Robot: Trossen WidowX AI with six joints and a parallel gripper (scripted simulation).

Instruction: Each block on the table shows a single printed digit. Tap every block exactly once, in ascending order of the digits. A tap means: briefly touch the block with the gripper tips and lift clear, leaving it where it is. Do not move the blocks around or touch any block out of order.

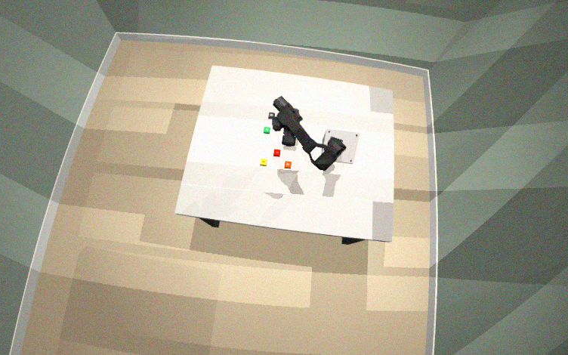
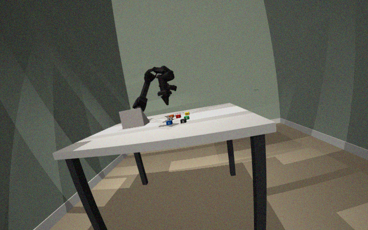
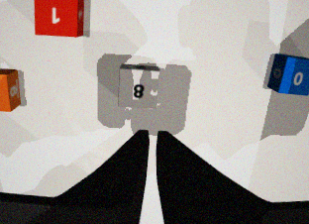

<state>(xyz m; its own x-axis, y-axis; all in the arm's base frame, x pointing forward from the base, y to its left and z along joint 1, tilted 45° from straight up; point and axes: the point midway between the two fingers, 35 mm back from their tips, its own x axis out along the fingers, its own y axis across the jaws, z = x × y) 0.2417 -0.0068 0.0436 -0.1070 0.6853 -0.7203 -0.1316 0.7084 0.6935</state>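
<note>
Now: the white block 10 cm below my gripper tip. Round my gripper tip: red block: 10 cm below, 8 cm to the left, 4 cm ahead; then orange block: 12 cm to the left, 10 cm below, 3 cm behind; then green block: 13 cm ahead, 10 cm below, 4 cm to the right.
</note>
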